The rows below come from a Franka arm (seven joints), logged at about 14 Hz.
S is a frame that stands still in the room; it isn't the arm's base.
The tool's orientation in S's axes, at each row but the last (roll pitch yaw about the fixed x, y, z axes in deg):
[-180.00 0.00 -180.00]
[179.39 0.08 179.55]
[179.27 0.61 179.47]
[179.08 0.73 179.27]
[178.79 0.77 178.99]
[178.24 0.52 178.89]
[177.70 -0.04 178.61]
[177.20 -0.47 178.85]
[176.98 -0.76 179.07]
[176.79 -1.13 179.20]
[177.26 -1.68 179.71]
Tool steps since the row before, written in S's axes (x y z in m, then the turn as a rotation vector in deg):
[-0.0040 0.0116 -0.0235 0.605 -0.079 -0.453]
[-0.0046 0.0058 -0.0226 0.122 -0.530 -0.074]
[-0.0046 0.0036 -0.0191 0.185 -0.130 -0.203]
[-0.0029 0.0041 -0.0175 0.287 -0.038 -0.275]
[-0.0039 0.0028 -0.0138 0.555 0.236 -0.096]
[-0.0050 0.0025 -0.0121 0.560 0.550 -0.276]
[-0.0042 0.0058 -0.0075 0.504 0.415 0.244]
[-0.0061 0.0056 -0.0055 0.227 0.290 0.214]
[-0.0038 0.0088 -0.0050 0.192 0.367 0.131]
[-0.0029 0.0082 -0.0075 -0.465 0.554 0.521]
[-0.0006 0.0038 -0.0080 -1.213 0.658 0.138]
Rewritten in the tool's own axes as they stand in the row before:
[0.0040 0.0116 0.0235 -0.605 -0.079 0.453]
[0.0047 0.0055 0.0227 -0.126 -0.530 0.069]
[0.0048 0.0033 0.0191 -0.184 -0.131 0.203]
[0.0032 0.0038 0.0175 -0.284 -0.039 0.278]
[0.0041 0.0024 0.0138 -0.549 0.244 0.109]
[0.0052 0.0020 0.0121 -0.547 0.552 0.298]
[0.0043 0.0054 0.0077 -0.494 0.437 -0.227]
[0.0062 0.0052 0.0058 -0.219 0.305 -0.201]
[0.0039 0.0085 0.0055 -0.184 0.377 -0.114]
[0.0029 0.0077 0.0080 0.483 0.575 -0.480]
[0.0004 0.0034 0.0082 1.220 0.656 -0.071]

